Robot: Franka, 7 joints.
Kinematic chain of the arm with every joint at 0, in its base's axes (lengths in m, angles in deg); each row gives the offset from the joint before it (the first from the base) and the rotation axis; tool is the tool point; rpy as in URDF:
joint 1: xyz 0 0 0.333 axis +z
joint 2: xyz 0 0 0 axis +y
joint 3: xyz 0 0 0.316 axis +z
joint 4: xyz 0.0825 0 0 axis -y
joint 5: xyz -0.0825 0 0.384 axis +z
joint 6: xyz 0 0 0 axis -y
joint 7: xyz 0.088 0 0 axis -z
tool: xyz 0 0 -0.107 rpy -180 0 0
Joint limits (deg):
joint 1: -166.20..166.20
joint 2: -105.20..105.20
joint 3: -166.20..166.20
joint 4: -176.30..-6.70
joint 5: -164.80..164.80
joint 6: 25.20..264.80
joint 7: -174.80..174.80
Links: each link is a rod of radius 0.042 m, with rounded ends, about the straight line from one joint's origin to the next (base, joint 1, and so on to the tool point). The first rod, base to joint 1, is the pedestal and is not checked.
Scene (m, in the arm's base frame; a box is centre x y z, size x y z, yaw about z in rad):
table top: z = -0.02
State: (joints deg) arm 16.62 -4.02 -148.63 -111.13 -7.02 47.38 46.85
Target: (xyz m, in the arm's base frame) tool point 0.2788 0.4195 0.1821
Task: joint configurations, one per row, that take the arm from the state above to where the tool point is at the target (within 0.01 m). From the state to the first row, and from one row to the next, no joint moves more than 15 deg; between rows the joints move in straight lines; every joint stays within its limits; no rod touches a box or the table.
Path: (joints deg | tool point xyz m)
1: 27.65 3.60 -133.87 -109.48 -2.82 49.49 46.85 | -0.1167 -0.4004 0.4876
2: 38.68 11.22 -119.12 -107.83 1.38 51.60 46.85 | 0.1003 -0.4067 0.5151
3: 49.70 18.84 -104.36 -106.18 5.57 53.71 46.85 | 0.3028 -0.3119 0.5099
4: 60.73 26.46 -89.60 -104.53 9.77 55.83 46.85 | 0.4426 -0.1367 0.4686
5: 71.76 34.08 -74.85 -102.88 13.97 57.94 46.85 | 0.4868 0.0774 0.3938
6: 82.79 41.70 -60.09 -101.23 18.17 60.05 46.85 | 0.4265 0.2787 0.2939
7: 93.81 49.32 -45.33 -99.59 22.37 62.16 46.85 | 0.2788 0.4195 0.1821

